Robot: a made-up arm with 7 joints. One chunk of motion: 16 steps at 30 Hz.
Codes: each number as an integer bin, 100 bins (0 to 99) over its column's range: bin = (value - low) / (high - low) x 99, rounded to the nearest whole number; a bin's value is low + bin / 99 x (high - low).
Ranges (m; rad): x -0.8..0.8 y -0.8..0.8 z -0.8..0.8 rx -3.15..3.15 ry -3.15..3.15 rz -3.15..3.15
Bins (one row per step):
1: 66 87 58 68 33 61
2: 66 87 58 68 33 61
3: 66 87 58 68 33 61
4: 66 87 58 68 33 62
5: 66 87 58 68 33 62
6: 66 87 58 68 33 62
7: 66 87 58 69 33 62
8: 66 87 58 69 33 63
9: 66 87 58 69 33 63
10: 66 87 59 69 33 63
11: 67 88 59 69 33 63
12: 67 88 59 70 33 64
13: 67 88 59 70 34 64
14: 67 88 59 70 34 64
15: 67 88 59 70 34 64
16: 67 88 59 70 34 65
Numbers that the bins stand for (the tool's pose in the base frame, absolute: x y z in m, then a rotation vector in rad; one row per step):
1: 0.2667 0.6061 0.1374 1.1773 -1.0500 0.7318
2: 0.2667 0.6061 0.1374 1.1773 -1.0500 0.7318
3: 0.2667 0.6061 0.1374 1.1773 -1.0500 0.7318
4: 0.2667 0.6061 0.1374 1.1773 -1.0500 0.7955
5: 0.2667 0.6061 0.1374 1.1773 -1.0500 0.7955
6: 0.2667 0.6061 0.1374 1.1773 -1.0500 0.7955
7: 0.2667 0.6061 0.1374 1.2409 -1.0500 0.7955
8: 0.2667 0.6061 0.1374 1.2409 -1.0500 0.8591
9: 0.2667 0.6061 0.1374 1.2409 -1.0500 0.8591
10: 0.2667 0.6061 0.1535 1.2409 -1.0500 0.8591
11: 0.2828 0.6222 0.1535 1.2409 -1.0500 0.8591
12: 0.2828 0.6222 0.1535 1.3045 -1.0500 0.9227
13: 0.2828 0.6222 0.1535 1.3045 -0.9864 0.9227
14: 0.2828 0.6222 0.1535 1.3045 -0.9864 0.9227
15: 0.2828 0.6222 0.1535 1.3045 -0.9864 0.9227
16: 0.2828 0.6222 0.1535 1.3045 -0.9864 0.9864

